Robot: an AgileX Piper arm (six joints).
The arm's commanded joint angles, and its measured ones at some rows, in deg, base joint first. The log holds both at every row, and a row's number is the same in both.
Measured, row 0: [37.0, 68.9, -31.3, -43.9, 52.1, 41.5]
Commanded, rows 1 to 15: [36.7, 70.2, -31.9, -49.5, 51.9, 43.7]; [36.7, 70.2, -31.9, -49.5, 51.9, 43.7]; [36.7, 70.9, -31.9, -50.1, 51.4, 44.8]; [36.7, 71.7, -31.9, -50.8, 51.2, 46.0]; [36.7, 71.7, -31.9, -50.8, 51.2, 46.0]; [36.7, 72.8, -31.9, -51.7, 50.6, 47.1]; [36.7, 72.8, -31.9, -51.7, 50.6, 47.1]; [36.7, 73.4, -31.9, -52.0, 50.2, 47.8]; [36.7, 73.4, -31.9, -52.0, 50.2, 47.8]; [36.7, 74.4, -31.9, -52.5, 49.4, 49.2]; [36.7, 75.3, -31.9, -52.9, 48.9, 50.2]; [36.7, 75.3, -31.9, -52.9, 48.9, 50.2]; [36.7, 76.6, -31.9, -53.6, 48.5, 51.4]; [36.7, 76.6, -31.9, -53.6, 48.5, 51.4]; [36.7, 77.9, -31.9, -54.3, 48.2, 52.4]
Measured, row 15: [37.0, 76.5, -31.3, -49.6, 46.9, 50.9]
